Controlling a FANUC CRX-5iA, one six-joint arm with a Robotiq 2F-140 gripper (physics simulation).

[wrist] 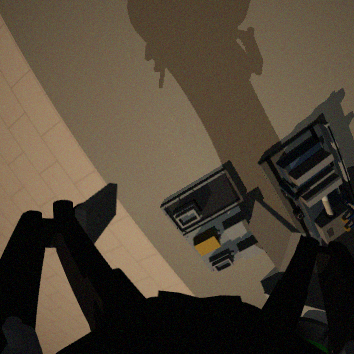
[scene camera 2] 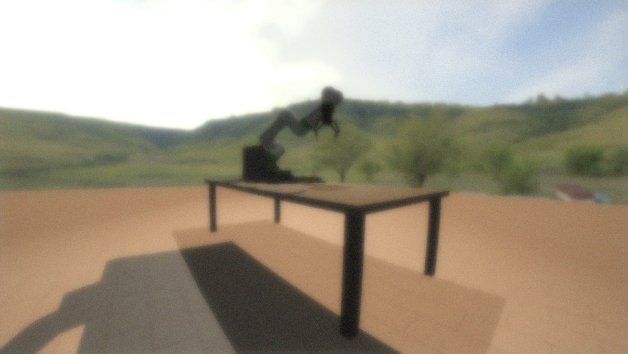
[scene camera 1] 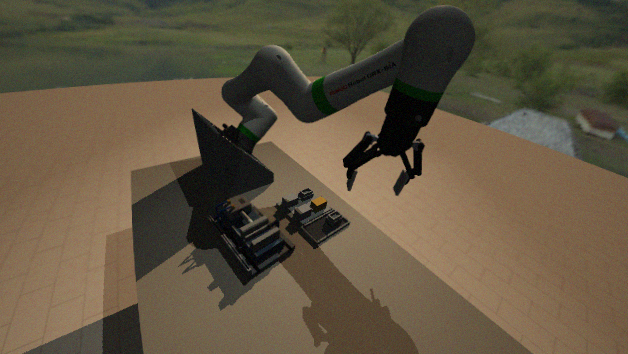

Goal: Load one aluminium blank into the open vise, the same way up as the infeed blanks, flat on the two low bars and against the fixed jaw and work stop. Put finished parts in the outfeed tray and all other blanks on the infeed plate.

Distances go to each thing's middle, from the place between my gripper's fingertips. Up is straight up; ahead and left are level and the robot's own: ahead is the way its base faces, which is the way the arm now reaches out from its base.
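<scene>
Infeed plate (wrist: 215, 223): 300 mm behind my hand, 300 mm below it, 60 mm to the left of it. Outfeed tray (scene camera 1: 318, 229): 50 mm to the left of my hand, 160 mm behind it, 310 mm below it. Going by their middles, the outfeed tray is the nearest to my hand of the things named here.
</scene>
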